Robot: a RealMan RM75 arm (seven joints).
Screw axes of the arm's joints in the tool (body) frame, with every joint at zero. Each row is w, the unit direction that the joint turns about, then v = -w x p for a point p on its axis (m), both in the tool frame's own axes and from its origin. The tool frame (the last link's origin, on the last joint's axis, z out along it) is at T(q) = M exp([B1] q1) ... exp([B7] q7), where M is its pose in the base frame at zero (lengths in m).
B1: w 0 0 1 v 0 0 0
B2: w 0 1 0 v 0.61 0 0
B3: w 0 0 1 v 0 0 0
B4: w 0 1 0 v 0.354 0 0
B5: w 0 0 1 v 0 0 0
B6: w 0 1 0 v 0.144 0 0
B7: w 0 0 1 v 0 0 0
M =
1 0 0 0
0 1 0 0
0 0 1 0.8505
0 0 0 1
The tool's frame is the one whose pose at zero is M.
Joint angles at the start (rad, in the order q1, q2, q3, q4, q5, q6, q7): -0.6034 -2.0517 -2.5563 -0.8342 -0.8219 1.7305 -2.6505
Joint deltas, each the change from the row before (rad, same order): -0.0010 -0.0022 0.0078 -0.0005 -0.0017 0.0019 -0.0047; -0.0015 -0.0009 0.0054 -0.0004 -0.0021 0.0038 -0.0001; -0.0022 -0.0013 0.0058 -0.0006 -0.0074 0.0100 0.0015; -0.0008 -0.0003 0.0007 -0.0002 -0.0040 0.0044 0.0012; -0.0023 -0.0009 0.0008 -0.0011 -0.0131 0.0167 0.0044; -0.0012 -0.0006 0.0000 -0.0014 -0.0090 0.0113 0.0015; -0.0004 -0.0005 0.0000 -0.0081 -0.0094 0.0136 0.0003; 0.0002 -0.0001 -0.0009 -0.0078 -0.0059 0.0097 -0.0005; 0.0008 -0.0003 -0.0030 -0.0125 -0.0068 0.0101 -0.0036; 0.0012 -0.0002 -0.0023 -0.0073 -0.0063 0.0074 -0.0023
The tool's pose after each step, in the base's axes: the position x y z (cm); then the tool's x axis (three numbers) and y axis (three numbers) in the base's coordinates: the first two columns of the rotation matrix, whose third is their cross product. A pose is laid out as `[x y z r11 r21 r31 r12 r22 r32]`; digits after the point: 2 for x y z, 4 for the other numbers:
[-25.86 33.37 3.25 -0.0043 0.9798 0.2000 0.9773 -0.0383 0.2086]
[-25.72 33.35 3.16 0.0010 0.9811 0.1937 0.9768 -0.0424 0.2100]
[-25.44 33.29 3.08 0.0104 0.9828 0.1846 0.9745 -0.0513 0.2182]
[-25.32 33.28 3.07 0.0139 0.9831 0.1825 0.9733 -0.0552 0.2230]
[-24.95 33.19 3.09 0.0259 0.9841 0.1755 0.9684 -0.0683 0.2399]
[-24.72 33.13 3.12 0.0325 0.9847 0.1714 0.9649 -0.0756 0.2516]
[-24.45 33.08 3.28 0.0418 0.9846 0.1699 0.9615 -0.0858 0.2610]
[-24.29 33.06 3.44 0.0480 0.9842 0.1703 0.9595 -0.0928 0.2661]
[-24.11 33.06 3.70 0.0525 0.9833 0.1745 0.9575 -0.0992 0.2709]
[-24.00 33.03 3.86 0.0546 0.9827 0.1772 0.9555 -0.1029 0.2764]

